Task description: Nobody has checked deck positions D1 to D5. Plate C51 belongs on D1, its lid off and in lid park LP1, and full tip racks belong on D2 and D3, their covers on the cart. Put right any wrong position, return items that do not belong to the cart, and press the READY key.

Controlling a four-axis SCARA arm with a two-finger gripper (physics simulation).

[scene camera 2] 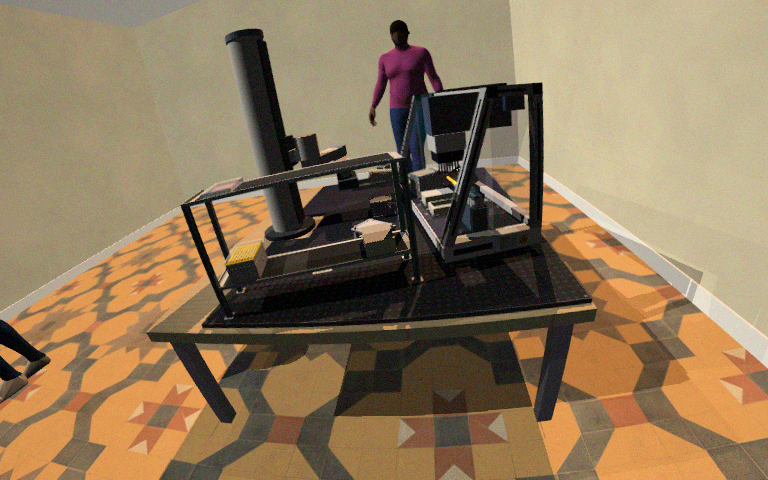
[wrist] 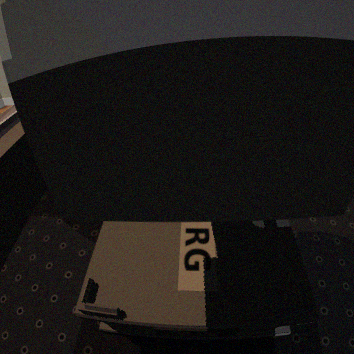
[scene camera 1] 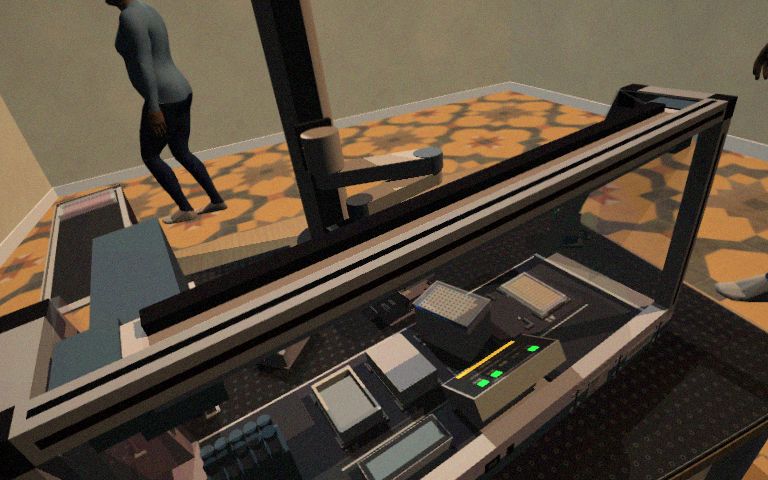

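Pixels of known places: gripper, fingertip midpoint: (scene camera 2: 383, 180); arm's base, origin of the base link: (scene camera 2: 290, 230).
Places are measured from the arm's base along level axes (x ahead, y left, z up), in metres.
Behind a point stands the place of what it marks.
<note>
My gripper is shut on a tall tip rack (wrist: 175, 135) @[z 0.170, x 0.408, y 0.076 m], a large dark block in the wrist view. The fingers are hidden. Below it is a station plate marked RG (wrist: 145, 270) @[z 0.063, x 0.420, y 0.104 m]; contact cannot be told. In scene camera 1, the gantry beam hides the gripper and load. Uncovered plate (scene camera 1: 532, 293) sits on D1; its C51 label cannot be read. The D2 nest beside it holds no rack. A tip rack (scene camera 1: 453, 302), its top grid showing, stands on D3. The READY panel (scene camera 1: 504, 376) shows a yellow bar and three green lights. LP1 cannot be made out.
A white block (scene camera 1: 400, 362) @[z 0.106, x 0.708, y -0.026 m], a shallow trough (scene camera 1: 347, 396) @[z 0.069, x 0.708, y -0.140 m], a glassy tray (scene camera 1: 404, 452) and blue-capped tubes (scene camera 1: 243, 438) stand on the deck. The cart (scene camera 2: 317, 172) @[z 0.362, x 0.390, y -0.566 m] carries a clear cover (scene camera 2: 223, 186) @[z 0.379, x 0.145, y -0.623 m], a yellow-topped rack (scene camera 2: 246, 254) @[z 0.183, x 0.154, y -0.632 m] and a pale-topped item (scene camera 2: 373, 230) @[z 0.155, x 0.492, y -0.490 m]. The gantry beam crosses above the deck.
</note>
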